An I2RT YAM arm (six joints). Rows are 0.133 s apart.
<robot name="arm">
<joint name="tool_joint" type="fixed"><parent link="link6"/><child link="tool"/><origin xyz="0 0 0" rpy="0 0 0"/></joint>
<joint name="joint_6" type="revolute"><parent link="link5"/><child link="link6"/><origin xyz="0.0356 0 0.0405" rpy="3.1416 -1.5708 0"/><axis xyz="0 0 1"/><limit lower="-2.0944" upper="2.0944"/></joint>
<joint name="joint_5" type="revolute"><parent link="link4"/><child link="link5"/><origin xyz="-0.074 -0.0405 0.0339" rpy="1.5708 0 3.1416"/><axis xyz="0 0 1"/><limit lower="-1.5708" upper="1.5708"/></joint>
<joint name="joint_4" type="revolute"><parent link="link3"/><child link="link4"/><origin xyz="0.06 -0.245 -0.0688" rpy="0 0 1.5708"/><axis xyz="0 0 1"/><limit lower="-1.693" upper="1.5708"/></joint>
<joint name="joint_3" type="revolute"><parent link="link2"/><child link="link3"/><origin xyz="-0.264 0 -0.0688" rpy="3.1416 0 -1.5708"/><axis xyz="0 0 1"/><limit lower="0" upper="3.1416"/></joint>
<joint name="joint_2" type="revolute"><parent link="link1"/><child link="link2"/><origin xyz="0.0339 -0.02 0.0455" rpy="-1.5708 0 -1.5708"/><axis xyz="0 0 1"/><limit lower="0" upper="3.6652"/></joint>
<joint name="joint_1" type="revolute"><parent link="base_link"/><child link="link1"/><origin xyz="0 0 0.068" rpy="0 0 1.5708"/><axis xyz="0 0 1"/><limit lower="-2.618" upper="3.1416"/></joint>
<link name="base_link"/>
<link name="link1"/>
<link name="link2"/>
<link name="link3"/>
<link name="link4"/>
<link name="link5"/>
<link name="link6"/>
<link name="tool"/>
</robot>
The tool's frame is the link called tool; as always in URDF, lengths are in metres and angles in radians.
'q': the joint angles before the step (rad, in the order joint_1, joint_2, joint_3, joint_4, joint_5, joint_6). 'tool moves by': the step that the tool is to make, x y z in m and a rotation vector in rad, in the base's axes. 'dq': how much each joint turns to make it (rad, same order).
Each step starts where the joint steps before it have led.
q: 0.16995 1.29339 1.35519 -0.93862 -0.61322 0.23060
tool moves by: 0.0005 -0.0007 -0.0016 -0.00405 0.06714 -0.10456
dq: 0.00438 0.00116 0.00048 -0.00780 0.06359 0.10626
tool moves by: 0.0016 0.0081 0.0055 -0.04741 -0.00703 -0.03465
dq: 0.03997 0.01344 0.03354 -0.00740 0.08448 0.03078
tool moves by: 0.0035 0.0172 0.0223 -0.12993 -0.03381 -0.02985
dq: 0.08181 0.05915 0.14607 -0.08735 0.17459 -0.00094
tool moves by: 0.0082 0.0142 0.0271 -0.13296 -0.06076 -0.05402
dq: 0.06320 0.08614 0.19011 -0.09020 0.18671 -0.00514
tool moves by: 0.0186 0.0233 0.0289 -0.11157 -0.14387 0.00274
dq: 0.06842 0.12103 0.21704 -0.00713 0.16006 -0.06083
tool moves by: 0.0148 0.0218 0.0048 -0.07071 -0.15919 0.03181
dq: 0.05263 0.04061 0.01528 0.14702 0.10259 -0.08813
